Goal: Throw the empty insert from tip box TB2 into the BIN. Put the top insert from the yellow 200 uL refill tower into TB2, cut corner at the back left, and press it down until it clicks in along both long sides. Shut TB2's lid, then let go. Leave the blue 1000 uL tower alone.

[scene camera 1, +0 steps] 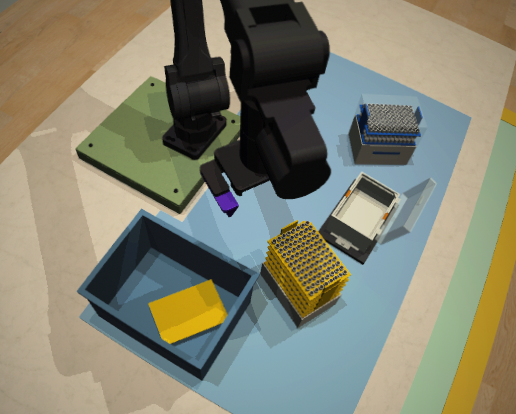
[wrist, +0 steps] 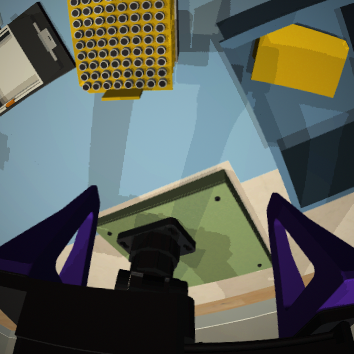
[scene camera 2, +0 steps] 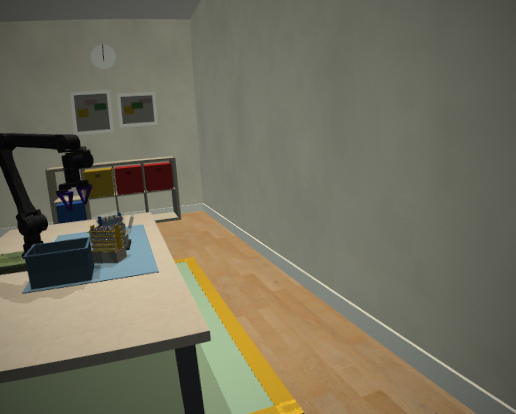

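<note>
The yellow tower (scene camera 1: 307, 260) (scene camera 2: 107, 237) (wrist: 122, 45) stands on its grey base, its top insert full of tips. TB2 (scene camera 1: 332, 232) (wrist: 57, 65) is behind it with no insert inside. Its clear lid (scene camera 1: 415, 210) is open, leaning outward on the right. The yellow empty insert (scene camera 1: 189, 310) (wrist: 302, 60) lies on the floor of the BIN (scene camera 1: 145, 333) (scene camera 2: 60, 267) (wrist: 325, 165). My gripper (scene camera 2: 76, 205) (wrist: 184, 197) is open and empty, high above the table, towards the arm base from the tower. One fingertip shows in scene camera 1; the other is hidden by the arm.
The blue tower (scene camera 1: 392, 120) stands at the back right, with a clear cover around its top. The arm base is bolted to a green plate (scene camera 1: 125, 135) (wrist: 215, 240) beside the blue mat (scene camera 1: 325, 370). The BIN's high walls stand close to the yellow tower's left side.
</note>
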